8 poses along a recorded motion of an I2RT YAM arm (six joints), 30 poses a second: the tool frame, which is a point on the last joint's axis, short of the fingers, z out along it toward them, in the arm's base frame.
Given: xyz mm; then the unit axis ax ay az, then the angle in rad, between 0 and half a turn.
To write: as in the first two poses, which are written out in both.
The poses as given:
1: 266 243 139 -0.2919 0.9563 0.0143 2.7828
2: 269 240 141 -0.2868 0.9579 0.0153 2.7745
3: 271 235 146 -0.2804 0.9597 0.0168 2.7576
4: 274 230 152 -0.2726 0.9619 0.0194 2.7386
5: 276 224 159 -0.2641 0.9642 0.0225 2.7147
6: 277 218 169 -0.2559 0.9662 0.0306 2.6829
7: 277 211 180 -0.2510 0.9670 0.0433 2.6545
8: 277 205 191 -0.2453 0.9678 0.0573 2.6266
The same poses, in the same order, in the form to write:
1: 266 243 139 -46.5 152.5 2.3
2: 269 240 141 -45.6 152.3 2.4
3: 271 235 146 -44.3 151.6 2.7
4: 274 230 152 -42.8 150.9 3.0
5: 276 224 159 -41.1 150.0 3.5
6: 277 218 169 -39.3 148.5 4.7
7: 277 211 180 -38.2 147.1 6.6
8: 277 205 191 -36.9 145.6 8.6
